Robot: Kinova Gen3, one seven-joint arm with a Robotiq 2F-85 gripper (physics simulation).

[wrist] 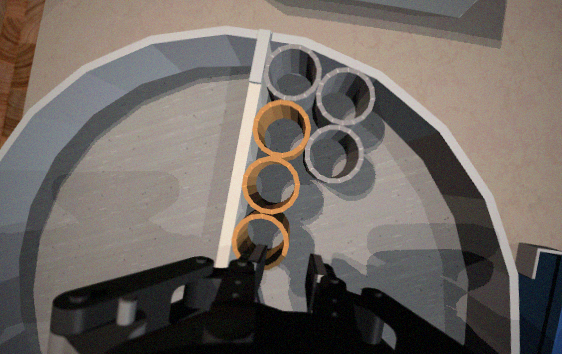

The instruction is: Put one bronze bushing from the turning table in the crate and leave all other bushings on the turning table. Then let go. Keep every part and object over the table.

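Frame: origin at the arm's base, x back, y right, z up, level; metres.
Where they show: gripper, fingertip midpoint: (286, 263).
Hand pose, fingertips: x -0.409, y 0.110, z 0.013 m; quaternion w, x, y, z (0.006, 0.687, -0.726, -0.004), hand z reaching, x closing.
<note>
After its pixels a point has its place.
Three bronze bushings (265, 118) {x -0.312, y 0.136, z 0.000 m} (251, 181) {x -0.358, y 0.142, z -0.003 m} (241, 241) {x -0.402, y 0.144, z 0.000 m} stand upright in a row along the right side of the divider (240, 165) {x -0.347, y 0.148, z 0.012 m} on the turning table (225, 30) {x -0.256, y 0.169, z 0.012 m}. Three grey bushings (295, 58) {x -0.266, y 0.120, z 0.000 m} (367, 95) {x -0.291, y 0.068, z 0.008 m} (352, 155) {x -0.331, y 0.071, z -0.004 m} stand beside and beyond them. My gripper (286, 263) {x -0.409, y 0.110, z 0.013 m} is partly open, with nothing held between its fingers. Its left fingertip overlaps the opening of the nearest bronze bushing in the view and hides part of its rim. The right fingertip is to the right of that bushing. I cannot tell how high the fingertips are. The crate cannot be identified for certain.
A blue-grey object (400, 6) {x -0.164, y 0.021, z -0.076 m} shows in part at the top right, beyond the turning table. A dark blue object (547, 295) {x -0.433, y -0.128, z -0.044 m} with a grey edge shows in part at the right border. The raised rim curves around the bushings. A wooden surface (14, 55) shows at the top left.
</note>
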